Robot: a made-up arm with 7 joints. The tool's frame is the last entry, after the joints. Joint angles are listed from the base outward.
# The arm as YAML. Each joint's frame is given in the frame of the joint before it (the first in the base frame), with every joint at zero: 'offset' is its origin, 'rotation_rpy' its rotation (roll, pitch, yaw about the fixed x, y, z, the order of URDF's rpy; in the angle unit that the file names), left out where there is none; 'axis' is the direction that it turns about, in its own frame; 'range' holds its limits. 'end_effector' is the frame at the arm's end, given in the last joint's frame.
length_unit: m
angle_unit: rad
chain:
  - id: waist
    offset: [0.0, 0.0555, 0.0]
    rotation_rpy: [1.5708, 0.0, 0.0]
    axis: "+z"
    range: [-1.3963, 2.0]
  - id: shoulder
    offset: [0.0, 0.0, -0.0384]
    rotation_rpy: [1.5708, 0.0, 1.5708]
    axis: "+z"
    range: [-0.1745, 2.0]
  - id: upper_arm
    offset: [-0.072, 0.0, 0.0]
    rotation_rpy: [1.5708, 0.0, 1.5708]
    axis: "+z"
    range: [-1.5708, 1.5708]
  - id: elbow
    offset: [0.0, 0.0, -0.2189]
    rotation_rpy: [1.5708, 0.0, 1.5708]
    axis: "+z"
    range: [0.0, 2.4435]
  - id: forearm
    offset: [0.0, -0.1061, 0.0]
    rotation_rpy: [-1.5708, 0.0, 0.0]
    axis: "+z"
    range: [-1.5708, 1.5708]
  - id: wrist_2
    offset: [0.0, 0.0, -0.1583]
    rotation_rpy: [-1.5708, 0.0, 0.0]
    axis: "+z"
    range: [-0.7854, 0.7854]
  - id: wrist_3
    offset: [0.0, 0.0, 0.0]
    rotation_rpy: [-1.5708, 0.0, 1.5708]
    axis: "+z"
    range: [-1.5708, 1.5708]
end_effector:
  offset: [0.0, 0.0, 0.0]
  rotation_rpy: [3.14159, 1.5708, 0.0]
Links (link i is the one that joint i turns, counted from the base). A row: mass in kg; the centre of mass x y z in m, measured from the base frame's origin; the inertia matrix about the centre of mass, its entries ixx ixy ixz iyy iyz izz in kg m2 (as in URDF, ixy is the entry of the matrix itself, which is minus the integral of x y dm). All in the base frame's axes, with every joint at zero. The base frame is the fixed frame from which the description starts. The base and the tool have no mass.
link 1: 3.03; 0.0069 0.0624 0.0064; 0.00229 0 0 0.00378 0 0.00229
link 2: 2.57; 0.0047 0.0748 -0.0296; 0.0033 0 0 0.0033 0 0.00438
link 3: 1.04; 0.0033 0.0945 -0.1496; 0.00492 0 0 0.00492 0 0.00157
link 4: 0.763; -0.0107 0.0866 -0.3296; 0.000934 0 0 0.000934 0 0.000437
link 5: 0.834; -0.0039 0.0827 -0.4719; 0.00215 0 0 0.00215 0 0.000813
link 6: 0.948; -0.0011 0.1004 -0.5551; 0.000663 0 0 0.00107 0 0.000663
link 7: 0.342; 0.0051 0.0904 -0.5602; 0.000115 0 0 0.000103 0 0.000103
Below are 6 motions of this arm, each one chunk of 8 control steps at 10 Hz.
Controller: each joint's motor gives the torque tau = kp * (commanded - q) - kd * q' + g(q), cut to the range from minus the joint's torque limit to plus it. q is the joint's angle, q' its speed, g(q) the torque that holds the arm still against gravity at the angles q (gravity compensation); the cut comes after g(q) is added. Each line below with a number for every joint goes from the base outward.
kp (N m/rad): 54 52 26 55 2.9 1.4 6.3
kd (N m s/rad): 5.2 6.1 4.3 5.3 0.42 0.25 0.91
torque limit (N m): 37 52 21 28 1 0.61 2.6
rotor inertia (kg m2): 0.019 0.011 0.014 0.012 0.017 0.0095 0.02
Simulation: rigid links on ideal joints. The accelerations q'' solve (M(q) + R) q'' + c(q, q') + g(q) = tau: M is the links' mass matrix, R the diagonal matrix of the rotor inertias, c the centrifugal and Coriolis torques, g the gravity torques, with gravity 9.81 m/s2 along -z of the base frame. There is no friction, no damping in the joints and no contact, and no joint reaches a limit. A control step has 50 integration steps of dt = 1/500 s. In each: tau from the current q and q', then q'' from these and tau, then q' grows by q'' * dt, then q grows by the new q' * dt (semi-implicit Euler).
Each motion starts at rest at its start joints. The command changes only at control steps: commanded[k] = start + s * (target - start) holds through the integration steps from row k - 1 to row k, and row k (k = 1, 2, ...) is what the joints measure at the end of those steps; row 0 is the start. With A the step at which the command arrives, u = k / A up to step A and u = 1 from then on. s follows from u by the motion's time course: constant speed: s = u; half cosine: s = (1 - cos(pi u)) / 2; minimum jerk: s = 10 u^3 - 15 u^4 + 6 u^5; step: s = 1 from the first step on.
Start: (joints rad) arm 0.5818 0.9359 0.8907 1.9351 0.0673 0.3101 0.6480
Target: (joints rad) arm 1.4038 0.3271 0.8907 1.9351 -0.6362 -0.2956 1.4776
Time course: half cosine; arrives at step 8
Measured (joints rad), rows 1 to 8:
1: 0.6024 0.9235 0.8909 1.9353 0.0568 0.3027 0.6625
2: 0.6683 0.8813 0.8921 1.9357 0.0170 0.2735 0.7136
3: 0.7790 0.8057 0.8946 1.9356 -0.0604 0.2150 0.8071
4: 0.9200 0.7045 0.8972 1.9348 -0.1696 0.1298 0.9350
5: 1.0713 0.5919 0.8984 1.9336 -0.2957 0.0281 1.0805
6: 1.2112 0.4851 0.8965 1.9326 -0.4197 -0.0755 1.2224
7: 1.3197 0.4008 0.8914 1.9326 -0.5224 -0.1660 1.3396
8: 1.3799 0.3520 0.8848 1.9337 -0.5884 -0.2298 1.4144

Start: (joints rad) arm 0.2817 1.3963 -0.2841 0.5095 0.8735 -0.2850 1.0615
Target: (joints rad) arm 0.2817 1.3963 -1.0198 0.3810 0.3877 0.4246 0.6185
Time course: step
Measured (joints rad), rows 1 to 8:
1: 0.2939 1.4149 -0.6065 0.4348 0.7075 -0.0799 0.8575
2: 0.2770 1.4003 -0.8026 0.3925 0.5116 0.1737 0.7225
3: 0.2753 1.3890 -0.9064 0.3849 0.4211 0.3142 0.6633
4: 0.2774 1.3859 -0.9605 0.3840 0.3926 0.3781 0.6378
5: 0.2793 1.3883 -0.9886 0.3830 0.3866 0.4053 0.6268
6: 0.2805 1.3924 -1.0032 0.3817 0.3863 0.4167 0.6221
7: 0.2812 1.3958 -1.0108 0.3807 0.3868 0.4214 0.6200
8: 0.2815 1.3974 -1.0149 0.3804 0.3872 0.4234 0.6192

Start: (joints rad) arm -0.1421 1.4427 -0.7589 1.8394 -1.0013 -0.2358 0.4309
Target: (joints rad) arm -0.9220 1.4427 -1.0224 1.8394 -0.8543 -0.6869 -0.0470
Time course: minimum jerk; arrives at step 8
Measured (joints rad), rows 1 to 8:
1: -0.1491 1.4435 -0.7591 1.8394 -1.0006 -0.2378 0.4274
2: -0.1913 1.4469 -0.7629 1.8394 -0.9957 -0.2516 0.4057
3: -0.2909 1.4502 -0.7813 1.8385 -0.9822 -0.2894 0.3541
4: -0.4426 1.4485 -0.8212 1.8365 -0.9585 -0.3552 0.2736
5: -0.6164 1.4416 -0.8788 1.8348 -0.9279 -0.4410 0.1778
6: -0.7722 1.4337 -0.9415 1.8348 -0.8969 -0.5299 0.0872
7: -0.8762 1.4294 -0.9937 1.8364 -0.8725 -0.6033 0.0200
8: -0.9197 1.4302 -1.0239 1.8383 -0.8587 -0.6500 -0.0171

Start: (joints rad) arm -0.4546 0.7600 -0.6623 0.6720 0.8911 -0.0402 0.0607
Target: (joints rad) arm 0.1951 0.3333 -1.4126 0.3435 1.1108 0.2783 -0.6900
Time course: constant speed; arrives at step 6
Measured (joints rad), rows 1 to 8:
1: -0.4010 0.7358 -0.7196 0.6252 0.9042 -0.0226 0.0030
2: -0.3077 0.6823 -0.8079 0.5745 0.9312 0.0140 -0.0929
3: -0.1976 0.6088 -0.9135 0.5263 0.9655 0.0595 -0.2054
4: -0.0846 0.5277 -1.0285 0.4782 1.0025 0.1089 -0.3250
5: 0.0268 0.4477 -1.1482 0.4281 1.0397 0.1601 -0.4476
6: 0.1362 0.3722 -1.2701 0.3755 1.0766 0.2124 -0.5716
7: 0.2062 0.3288 -1.3305 0.3655 1.0989 0.2460 -0.6385
8: 0.2298 0.3132 -1.3627 0.3611 1.1082 0.2608 -0.6677

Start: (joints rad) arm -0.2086 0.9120 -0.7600 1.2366 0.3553 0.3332 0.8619
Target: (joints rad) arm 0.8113 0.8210 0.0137 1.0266 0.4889 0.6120 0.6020
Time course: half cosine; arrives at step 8
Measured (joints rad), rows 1 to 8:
1: -0.1929 0.9077 -0.7536 1.2294 0.3570 0.3371 0.8574
2: -0.1300 0.8945 -0.7237 1.2089 0.3640 0.3519 0.8414
3: -0.0025 0.8734 -0.6543 1.1782 0.3778 0.3805 0.8120
4: 0.1812 0.8491 -0.5449 1.1427 0.3978 0.4208 0.7716
5: 0.3920 0.8285 -0.4092 1.1089 0.4217 0.4674 0.7258
6: 0.5920 0.8190 -0.2686 1.0813 0.4465 0.5133 0.6812
7: 0.7443 0.8236 -0.1447 1.0616 0.4684 0.5520 0.6446
8: 0.8233 0.8381 -0.0564 1.0506 0.4834 0.5783 0.6213

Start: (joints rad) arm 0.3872 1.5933 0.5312 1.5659 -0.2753 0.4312 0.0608
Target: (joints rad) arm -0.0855 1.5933 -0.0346 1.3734 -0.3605 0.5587 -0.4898
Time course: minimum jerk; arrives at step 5
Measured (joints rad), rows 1 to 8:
1: 0.3729 1.5976 0.5217 1.5591 -0.2774 0.4337 0.0460
2: 0.2989 1.6148 0.4669 1.5256 -0.2885 0.4475 -0.0300
3: 0.1606 1.6290 0.3450 1.4684 -0.3106 0.4759 -0.1708
4: 0.0168 1.6166 0.1896 1.4139 -0.3348 0.5089 -0.3185
5: -0.0678 1.5816 0.0634 1.3844 -0.3501 0.5331 -0.4117
6: -0.0985 1.5611 -0.0087 1.3751 -0.3554 0.5459 -0.4554
7: -0.1009 1.5637 -0.0365 1.3737 -0.3570 0.5518 -0.4745
8: -0.0938 1.5766 -0.0402 1.3735 -0.3585 0.5549 -0.4830

